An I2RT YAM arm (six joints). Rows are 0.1 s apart.
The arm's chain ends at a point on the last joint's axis. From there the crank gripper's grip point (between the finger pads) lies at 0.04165 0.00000 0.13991 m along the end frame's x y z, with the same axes.
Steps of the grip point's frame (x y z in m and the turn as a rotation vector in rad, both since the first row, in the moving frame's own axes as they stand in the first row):
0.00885, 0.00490, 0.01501, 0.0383, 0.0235, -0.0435
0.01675, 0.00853, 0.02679, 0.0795, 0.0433, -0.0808
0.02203, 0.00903, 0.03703, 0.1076, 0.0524, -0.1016
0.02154, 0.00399, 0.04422, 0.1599, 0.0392, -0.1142
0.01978, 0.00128, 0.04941, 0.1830, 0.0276, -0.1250
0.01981, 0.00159, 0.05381, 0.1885, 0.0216, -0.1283
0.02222, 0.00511, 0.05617, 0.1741, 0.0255, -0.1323
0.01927, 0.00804, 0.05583, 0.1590, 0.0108, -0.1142
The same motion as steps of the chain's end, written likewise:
0.00573, 0.01212, 0.01616, 0.0383, 0.0235, -0.0435
0.01133, 0.02316, 0.02930, 0.0795, 0.0433, -0.0808
0.01576, 0.02849, 0.04043, 0.1076, 0.0524, -0.1016
0.01767, 0.03112, 0.04811, 0.1599, 0.0392, -0.1142
0.01788, 0.03197, 0.05341, 0.1830, 0.0276, -0.1250
0.01885, 0.03314, 0.05771, 0.1885, 0.0216, -0.1283
0.02066, 0.03488, 0.05986, 0.1741, 0.0255, -0.1323
0.01931, 0.03492, 0.05842, 0.1590, 0.0108, -0.1142

